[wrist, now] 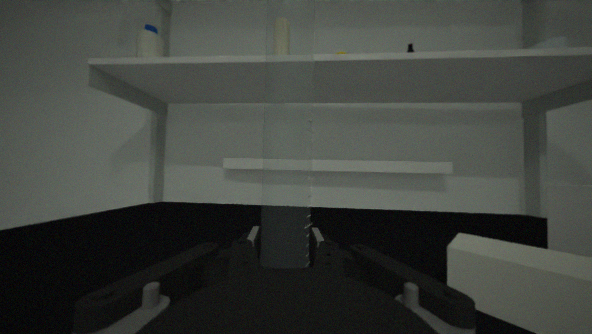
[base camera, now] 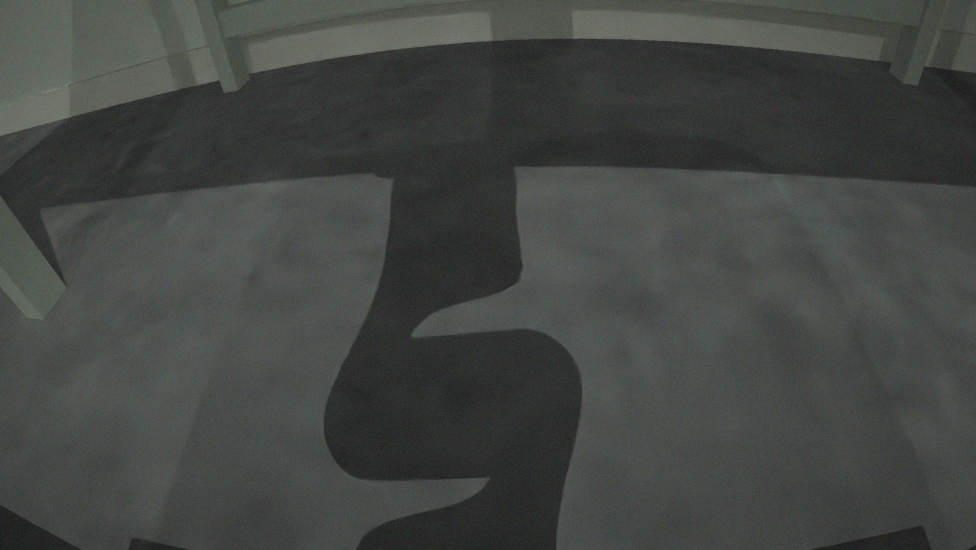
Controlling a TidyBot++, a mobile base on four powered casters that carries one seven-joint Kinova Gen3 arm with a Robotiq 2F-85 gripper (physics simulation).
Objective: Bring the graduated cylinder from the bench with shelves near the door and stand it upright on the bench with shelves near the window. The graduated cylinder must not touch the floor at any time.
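Places are measured from the arm's base along level axes (x ahead, y left, z up), in metres.
Where they show: gripper, fingertip midpoint: (wrist: 285, 238).
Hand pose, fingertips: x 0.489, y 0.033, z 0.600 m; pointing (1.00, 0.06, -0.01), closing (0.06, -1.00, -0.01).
Note:
Each offset is from my fingertips to the centre of the thing. "pt": to the spot under its first point. Level surfaces: height alone.
The graduated cylinder @(0.003 m ahead, 0.000 m left, 0.085 m up) (wrist: 286, 150), clear with tick marks along its right side, stands upright between the fingertips in the wrist view; its top runs out of the picture. My gripper (wrist: 285, 238) is shut on its lower part. Behind it is a bench with a black top @(0.083 m down) (wrist: 210, 220) and a white shelf @(0.355 m up) (wrist: 375, 75) above. Whether the cylinder's base touches the bench top is hidden by the gripper. In the base camera view, legs of a bench (base camera: 228, 61) (base camera: 30, 273) show; the gripper and cylinder do not show there.
A white box @(0.046 m ahead, 0.257 m right, 0.054 m down) (wrist: 520, 280) lies on the bench top at the right, near the right finger. On the shelf are a blue-capped bottle @(pt 0.455 m ahead, 0.495 m left, 0.480 m up) (wrist: 149, 42), a cream cylinder (wrist: 282, 37) and a small dark-topped bottle @(pt 0.420 m ahead, 0.351 m right, 0.452 m up) (wrist: 410, 48). A white bar (wrist: 380, 166) runs along the back wall.

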